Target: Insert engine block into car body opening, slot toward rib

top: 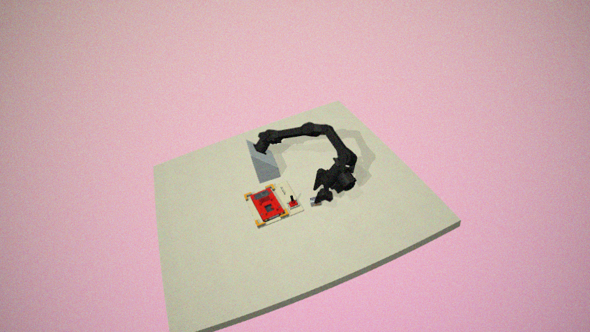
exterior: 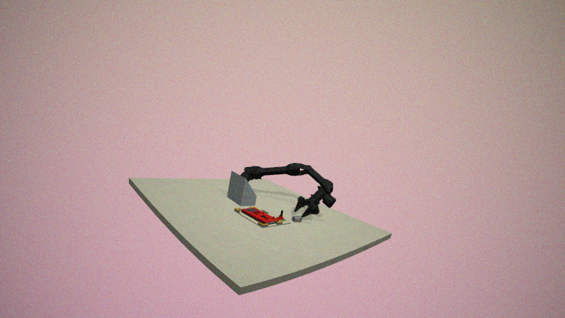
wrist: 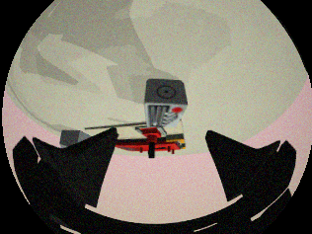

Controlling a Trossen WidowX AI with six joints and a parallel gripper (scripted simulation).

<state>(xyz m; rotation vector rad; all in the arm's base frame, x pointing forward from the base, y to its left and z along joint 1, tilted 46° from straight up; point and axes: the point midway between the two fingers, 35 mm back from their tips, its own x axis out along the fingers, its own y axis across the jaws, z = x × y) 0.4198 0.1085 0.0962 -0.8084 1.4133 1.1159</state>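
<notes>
The grey engine block is 3 cm below my gripper tip.
</notes>
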